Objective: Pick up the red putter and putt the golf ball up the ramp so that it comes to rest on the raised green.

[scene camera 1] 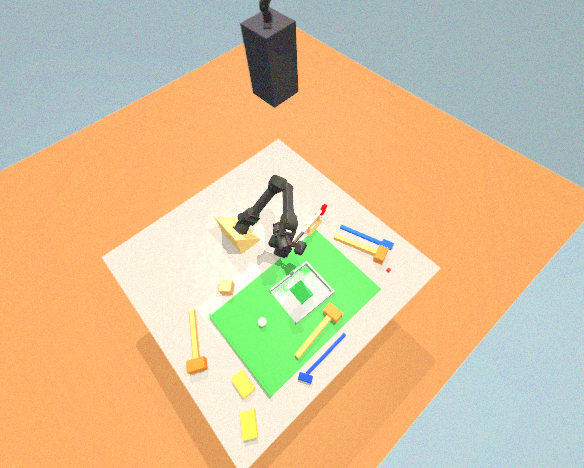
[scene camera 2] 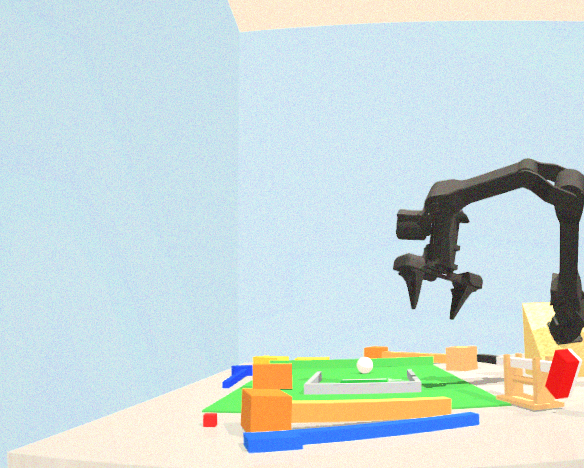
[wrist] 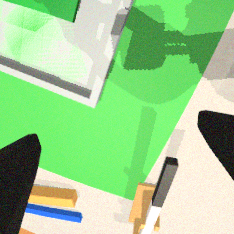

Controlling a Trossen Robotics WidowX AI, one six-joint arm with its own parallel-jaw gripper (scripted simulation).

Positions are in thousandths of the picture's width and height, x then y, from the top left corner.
Scene:
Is the gripper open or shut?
Open.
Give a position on an orange cube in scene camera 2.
792, 766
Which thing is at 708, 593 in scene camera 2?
The gripper.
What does the gripper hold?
Nothing.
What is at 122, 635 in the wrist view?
The gripper.

